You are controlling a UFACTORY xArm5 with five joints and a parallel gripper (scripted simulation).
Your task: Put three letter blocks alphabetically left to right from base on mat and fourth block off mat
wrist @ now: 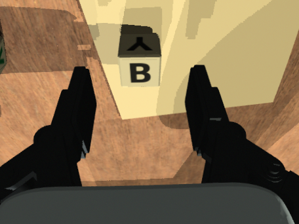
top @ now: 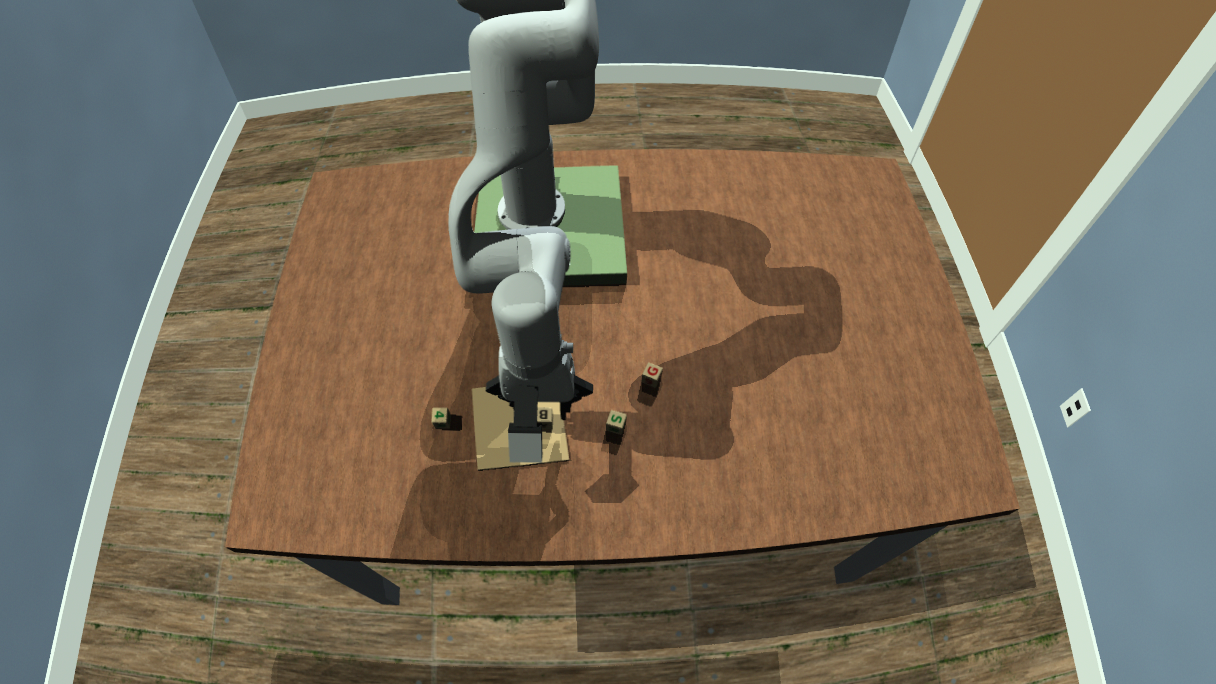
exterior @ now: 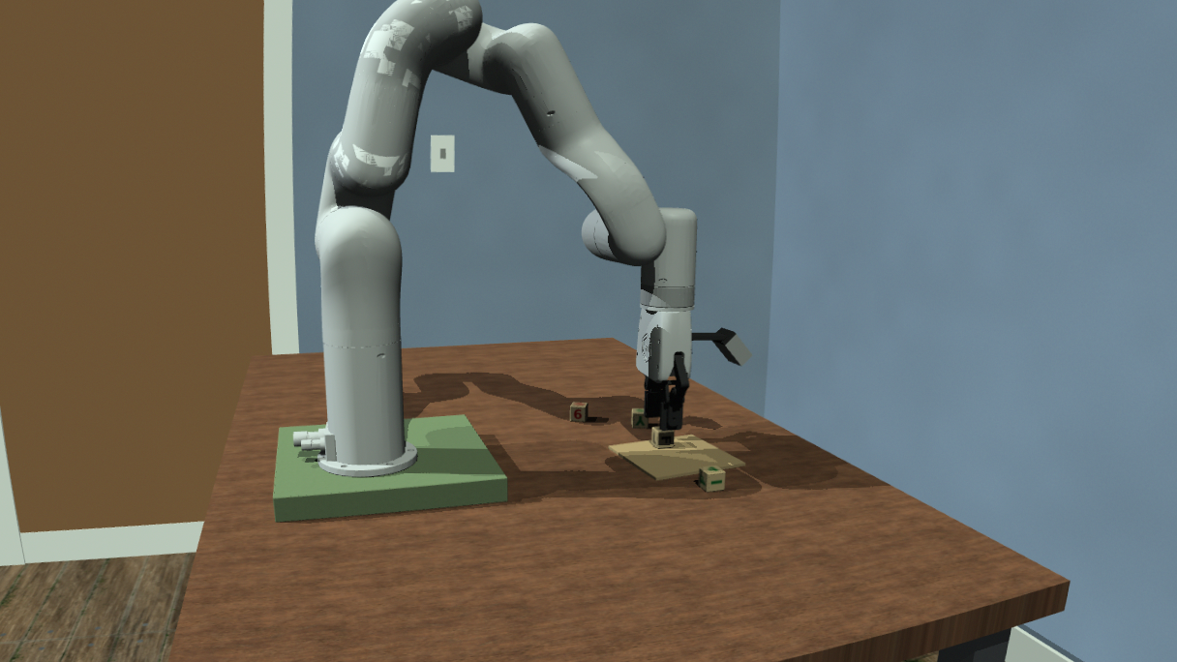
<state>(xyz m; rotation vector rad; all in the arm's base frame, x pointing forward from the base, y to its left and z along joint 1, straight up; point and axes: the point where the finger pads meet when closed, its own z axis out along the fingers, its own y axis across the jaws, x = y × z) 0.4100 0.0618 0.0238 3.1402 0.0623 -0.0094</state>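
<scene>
Right now the tan mat is 1 cm ahead of my hand, 4 cm to the right of it and 5 cm below it. From my hand the other things lie so: cream block (1 cm ahead, 16 cm to the right, 4 cm below).
</scene>
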